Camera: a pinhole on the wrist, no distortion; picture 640 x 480 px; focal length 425.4 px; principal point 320.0 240.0 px. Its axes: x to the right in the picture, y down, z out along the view. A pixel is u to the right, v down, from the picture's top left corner.
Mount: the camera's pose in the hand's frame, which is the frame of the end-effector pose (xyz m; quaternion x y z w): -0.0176 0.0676 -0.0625 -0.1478 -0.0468 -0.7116 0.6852
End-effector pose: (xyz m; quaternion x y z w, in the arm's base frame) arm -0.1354 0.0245 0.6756 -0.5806 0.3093 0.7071 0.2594
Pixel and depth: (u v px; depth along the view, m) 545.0 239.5 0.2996
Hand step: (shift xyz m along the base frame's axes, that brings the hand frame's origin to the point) -0.1773 0.1996 0.0126
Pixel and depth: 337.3 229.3 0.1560
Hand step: -0.1338 -0.0047 0.0248
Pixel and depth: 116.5 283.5 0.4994
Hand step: -0.5572 -0.0368 -0.0038
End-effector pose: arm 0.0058 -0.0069 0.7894 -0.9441 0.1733 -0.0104 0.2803
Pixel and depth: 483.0 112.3 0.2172
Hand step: -0.0441 0.0708 -0.1708
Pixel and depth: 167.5 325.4 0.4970
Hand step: 0.0701 -0.1566 -0.5011
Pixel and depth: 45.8 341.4 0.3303
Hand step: 0.0122 -0.2206 -0.3528
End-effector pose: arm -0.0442 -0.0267 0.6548 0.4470 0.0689 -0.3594 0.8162
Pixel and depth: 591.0 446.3 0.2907
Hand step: 0.0406 -0.2900 0.0481
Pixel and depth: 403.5 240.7 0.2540
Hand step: 0.0308 -0.1303 0.1656
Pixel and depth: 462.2 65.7 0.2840
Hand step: -0.0816 -0.1256 0.2282
